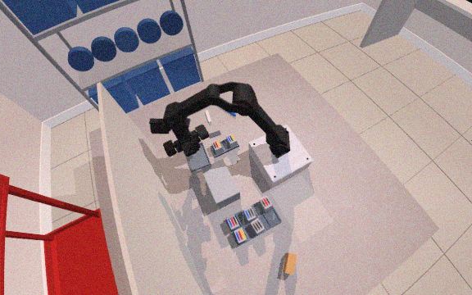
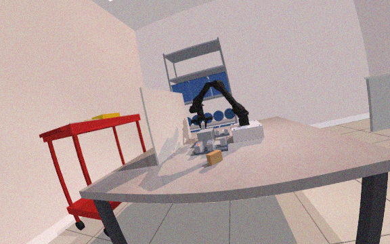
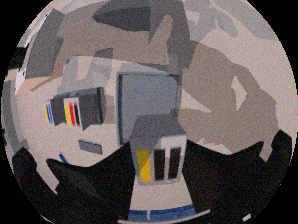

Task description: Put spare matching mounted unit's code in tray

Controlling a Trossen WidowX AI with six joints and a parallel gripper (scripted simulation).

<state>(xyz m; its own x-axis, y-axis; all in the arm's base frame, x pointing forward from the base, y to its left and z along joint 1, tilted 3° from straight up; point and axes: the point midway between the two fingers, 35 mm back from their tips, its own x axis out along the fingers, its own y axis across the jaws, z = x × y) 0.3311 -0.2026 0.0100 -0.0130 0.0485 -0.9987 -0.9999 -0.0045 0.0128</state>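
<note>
Now: the grey-blue tray 8 cm below my gripper tip, 1 cm to the left of it and 1 cm behind it. From my gripper tip the other things lie so: upright board 19 cm to the left, 19 cm ahead, 15 cm above; then blue pen 26 cm behind, 17 cm to the right, 7 cm below; then mounted unit 21 cm to the left, 4 cm behind, 3 cm below.
</note>
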